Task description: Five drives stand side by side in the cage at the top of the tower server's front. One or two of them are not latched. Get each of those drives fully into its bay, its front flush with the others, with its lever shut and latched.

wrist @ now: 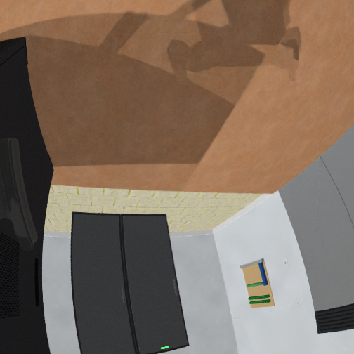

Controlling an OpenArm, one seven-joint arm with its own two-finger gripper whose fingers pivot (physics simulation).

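Observation:
The black tower server [17, 107] fills the left edge of the wrist view, seen very close and cut off by the frame. A perforated patch and a narrow dark slot show low on it. The five drives, their levers and the cage do not show in this view, so their positions and latches cannot be told. A dark grey, glossy finger of my gripper lies at the left edge, in front of the tower's dark surface. It is swung far out; the other finger does not show. My gripper is open, and nothing is seen held by it.
A brown surface [300, 125] fills the upper view, with shadows of the arm and a large block shape. Below are a black two-door cabinet [97, 280] with a green light, a tan wall board [254, 275] with blue and green strips, and a grey unit [325, 240] at the right.

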